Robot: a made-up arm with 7 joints.
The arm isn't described. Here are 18 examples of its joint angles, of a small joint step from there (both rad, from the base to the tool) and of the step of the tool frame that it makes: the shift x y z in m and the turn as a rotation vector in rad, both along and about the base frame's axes.
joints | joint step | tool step
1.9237 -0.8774 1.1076 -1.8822 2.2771 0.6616 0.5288 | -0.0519 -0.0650 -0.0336 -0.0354 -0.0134 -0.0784 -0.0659 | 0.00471 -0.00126 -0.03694 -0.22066 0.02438 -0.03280
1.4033 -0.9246 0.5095 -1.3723 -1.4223 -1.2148 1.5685 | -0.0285 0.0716 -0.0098 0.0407 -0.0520 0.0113 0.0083 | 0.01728 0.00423 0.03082 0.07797 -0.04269 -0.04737
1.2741 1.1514 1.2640 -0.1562 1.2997 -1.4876 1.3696 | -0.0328 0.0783 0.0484 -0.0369 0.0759 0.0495 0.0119 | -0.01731 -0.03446 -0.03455 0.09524 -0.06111 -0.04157
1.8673 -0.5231 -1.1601 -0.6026 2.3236 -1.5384 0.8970 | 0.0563 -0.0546 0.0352 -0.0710 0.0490 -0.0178 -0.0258 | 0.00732 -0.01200 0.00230 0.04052 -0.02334 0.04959
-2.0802 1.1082 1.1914 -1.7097 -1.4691 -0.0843 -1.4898 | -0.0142 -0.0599 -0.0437 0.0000 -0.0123 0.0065 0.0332 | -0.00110 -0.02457 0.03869 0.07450 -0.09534 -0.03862
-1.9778 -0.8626 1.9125 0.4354 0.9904 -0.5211 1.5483 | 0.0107 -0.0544 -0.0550 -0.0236 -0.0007 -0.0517 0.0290 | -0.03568 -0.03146 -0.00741 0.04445 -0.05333 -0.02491
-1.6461 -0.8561 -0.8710 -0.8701 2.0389 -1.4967 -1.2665 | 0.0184 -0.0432 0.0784 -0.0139 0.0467 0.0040 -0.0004 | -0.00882 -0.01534 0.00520 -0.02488 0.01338 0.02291
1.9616 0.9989 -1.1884 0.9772 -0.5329 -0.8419 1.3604 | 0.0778 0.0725 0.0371 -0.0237 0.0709 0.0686 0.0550 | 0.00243 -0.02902 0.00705 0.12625 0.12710 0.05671
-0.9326 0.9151 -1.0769 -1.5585 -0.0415 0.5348 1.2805 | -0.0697 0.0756 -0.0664 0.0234 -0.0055 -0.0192 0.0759 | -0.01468 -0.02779 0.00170 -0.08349 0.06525 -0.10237
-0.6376 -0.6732 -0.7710 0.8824 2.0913 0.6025 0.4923 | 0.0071 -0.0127 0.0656 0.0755 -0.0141 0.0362 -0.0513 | 0.01573 -0.00594 0.01568 -0.01547 -0.01974 0.04671
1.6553 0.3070 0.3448 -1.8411 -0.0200 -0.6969 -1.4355 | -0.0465 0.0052 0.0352 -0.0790 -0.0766 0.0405 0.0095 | 0.02621 -0.00476 0.00314 0.06419 0.09391 -0.17623
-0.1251 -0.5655 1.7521 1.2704 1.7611 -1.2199 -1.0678 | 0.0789 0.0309 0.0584 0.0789 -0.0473 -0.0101 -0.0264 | -0.05083 0.04051 0.00026 -0.02459 -0.01701 0.10520
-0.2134 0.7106 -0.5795 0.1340 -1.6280 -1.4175 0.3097 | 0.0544 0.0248 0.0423 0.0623 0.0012 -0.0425 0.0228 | -0.03903 0.04993 0.02018 -0.01052 -0.03989 0.18022
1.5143 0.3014 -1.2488 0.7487 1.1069 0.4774 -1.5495 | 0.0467 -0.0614 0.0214 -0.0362 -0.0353 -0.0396 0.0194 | -0.01230 -0.01796 0.01178 -0.02116 0.00545 -0.00870
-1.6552 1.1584 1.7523 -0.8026 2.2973 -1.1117 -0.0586 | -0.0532 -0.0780 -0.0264 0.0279 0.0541 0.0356 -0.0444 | 0.04199 -0.00937 0.03241 0.02184 -0.05825 -0.10516
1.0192 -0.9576 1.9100 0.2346 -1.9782 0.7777 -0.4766 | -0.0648 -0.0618 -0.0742 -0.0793 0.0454 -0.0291 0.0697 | 0.07232 0.00377 -0.05844 -0.12913 0.13278 -0.10703
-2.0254 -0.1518 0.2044 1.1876 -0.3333 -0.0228 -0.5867 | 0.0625 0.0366 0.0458 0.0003 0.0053 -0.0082 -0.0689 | 0.03518 0.02312 -0.00667 0.00919 0.10121 0.05299
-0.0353 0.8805 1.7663 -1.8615 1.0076 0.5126 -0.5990 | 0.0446 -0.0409 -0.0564 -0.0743 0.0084 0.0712 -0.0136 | 0.03414 -0.00566 0.00914 0.05407 0.06775 0.08288
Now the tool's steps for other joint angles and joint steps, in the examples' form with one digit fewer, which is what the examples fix.
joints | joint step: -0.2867 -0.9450 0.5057 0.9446 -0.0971 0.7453 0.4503 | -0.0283 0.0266 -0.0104 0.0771 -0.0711 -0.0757 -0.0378
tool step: -0.0048 0.0043 0.0131 -0.0263 0.0209 0.0936
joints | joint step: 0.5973 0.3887 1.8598 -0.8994 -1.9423 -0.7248 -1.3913 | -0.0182 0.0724 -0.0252 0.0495 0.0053 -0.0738 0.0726
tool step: -0.0323 0.0121 -0.0107 -0.0480 -0.0391 -0.1231
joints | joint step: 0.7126 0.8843 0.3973 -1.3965 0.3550 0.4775 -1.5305 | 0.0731 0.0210 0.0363 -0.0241 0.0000 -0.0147 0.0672
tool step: -0.0349 -0.0216 0.0208 0.0788 -0.0183 0.0003
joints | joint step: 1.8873 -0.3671 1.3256 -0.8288 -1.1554 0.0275 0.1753 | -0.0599 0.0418 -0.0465 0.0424 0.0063 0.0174 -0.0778
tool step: -0.0039 0.0067 0.0084 0.0681 -0.0586 0.0141
